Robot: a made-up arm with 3 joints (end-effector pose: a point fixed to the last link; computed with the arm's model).
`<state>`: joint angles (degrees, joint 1 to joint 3).
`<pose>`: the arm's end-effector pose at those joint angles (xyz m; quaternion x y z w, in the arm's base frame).
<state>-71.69 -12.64 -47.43</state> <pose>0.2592 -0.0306 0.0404 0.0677 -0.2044 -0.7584 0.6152</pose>
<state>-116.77 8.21 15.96</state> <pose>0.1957 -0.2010 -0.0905 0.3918 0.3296 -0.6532 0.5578</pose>
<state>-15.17 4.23 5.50</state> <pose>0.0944 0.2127 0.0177 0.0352 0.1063 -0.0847 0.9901</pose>
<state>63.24 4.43 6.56</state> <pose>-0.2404 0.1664 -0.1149 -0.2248 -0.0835 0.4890 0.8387</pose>
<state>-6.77 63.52 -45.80</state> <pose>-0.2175 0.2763 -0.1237 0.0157 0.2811 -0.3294 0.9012</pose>
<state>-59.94 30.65 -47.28</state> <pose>0.1618 0.1859 -0.0370 0.1654 0.1288 -0.6929 0.6898</pose>
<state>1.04 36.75 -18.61</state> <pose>-0.1069 0.2423 -0.1161 0.0189 0.2043 -0.1091 0.9726</pose>
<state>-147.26 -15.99 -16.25</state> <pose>0.0374 -0.3453 -0.0984 0.0886 0.1647 -0.9515 0.2444</pose>
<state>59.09 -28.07 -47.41</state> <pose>-0.2728 0.2145 -0.0034 0.2953 -0.4797 0.2857 0.7753</pose>
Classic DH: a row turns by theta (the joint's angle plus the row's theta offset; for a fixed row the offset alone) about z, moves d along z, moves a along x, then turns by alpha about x. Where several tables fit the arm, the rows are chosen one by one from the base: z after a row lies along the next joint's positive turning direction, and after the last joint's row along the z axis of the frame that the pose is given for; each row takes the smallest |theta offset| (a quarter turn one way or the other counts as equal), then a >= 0, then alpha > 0; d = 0 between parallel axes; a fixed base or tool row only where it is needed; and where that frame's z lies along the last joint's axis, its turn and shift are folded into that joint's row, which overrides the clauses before.
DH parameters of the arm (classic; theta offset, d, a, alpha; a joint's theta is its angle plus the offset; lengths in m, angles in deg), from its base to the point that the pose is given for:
base (fixed): -48.59 -0.1679 0.0006 25.09
joint 1: 51.39 0.3711 -0.1198 -106.29
joint 2: -10.23 0.6213 0.1724 47.27
joint 3: 39.91 -0.383 -0.0315 50.3
tool (fixed): -28.12 0.0511 0 0

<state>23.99 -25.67 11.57</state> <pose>-0.0786 0.2795 0.1150 -0.0881 -0.2142 0.2462 0.9411</pose>
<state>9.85 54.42 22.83</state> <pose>-0.1869 0.2188 -0.1787 -0.0758 0.5495 0.1921 0.8096</pose>
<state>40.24 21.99 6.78</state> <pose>-0.1798 0.1894 -0.1407 -0.1949 0.1221 0.3151 0.9208</pose>
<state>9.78 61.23 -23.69</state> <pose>-0.2546 0.2087 -0.1678 -0.0531 0.3510 -0.0900 0.9305</pose>
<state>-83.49 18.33 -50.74</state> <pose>0.2417 0.0407 -0.0388 0.1392 0.0647 -0.8367 0.5257</pose>
